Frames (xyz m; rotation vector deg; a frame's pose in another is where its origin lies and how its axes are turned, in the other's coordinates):
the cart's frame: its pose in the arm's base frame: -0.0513 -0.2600 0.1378 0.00 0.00 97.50
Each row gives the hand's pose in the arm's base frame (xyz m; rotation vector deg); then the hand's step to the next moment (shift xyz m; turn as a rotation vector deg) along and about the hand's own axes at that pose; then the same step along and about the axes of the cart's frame.
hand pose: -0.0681 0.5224 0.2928 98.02 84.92 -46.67
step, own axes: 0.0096 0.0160 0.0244 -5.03 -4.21 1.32
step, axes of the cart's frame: -0.0187 -0.0147 -0.0194 -2.80 5.29 2.99
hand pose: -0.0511 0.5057 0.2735 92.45 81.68 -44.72
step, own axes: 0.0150 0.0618 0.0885 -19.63 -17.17 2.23
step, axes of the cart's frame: -0.0804 -0.0595 -0.0433 -8.24 21.22 12.91
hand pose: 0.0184 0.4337 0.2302 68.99 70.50 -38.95
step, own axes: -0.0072 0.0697 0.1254 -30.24 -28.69 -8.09
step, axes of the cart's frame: -0.1115 -0.0893 0.0156 -1.85 37.20 20.39
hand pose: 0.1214 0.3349 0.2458 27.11 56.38 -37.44
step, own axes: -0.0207 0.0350 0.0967 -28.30 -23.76 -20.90
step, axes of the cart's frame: -0.0399 -0.0700 0.0671 9.63 39.28 12.92
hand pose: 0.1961 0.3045 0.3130 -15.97 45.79 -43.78
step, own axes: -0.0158 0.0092 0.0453 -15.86 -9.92 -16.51
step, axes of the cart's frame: 0.0112 -0.0325 0.0348 8.24 23.44 2.30
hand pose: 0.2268 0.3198 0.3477 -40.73 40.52 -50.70
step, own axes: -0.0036 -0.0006 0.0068 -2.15 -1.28 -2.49
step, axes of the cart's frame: 0.0040 -0.0040 0.0052 1.11 3.35 0.12
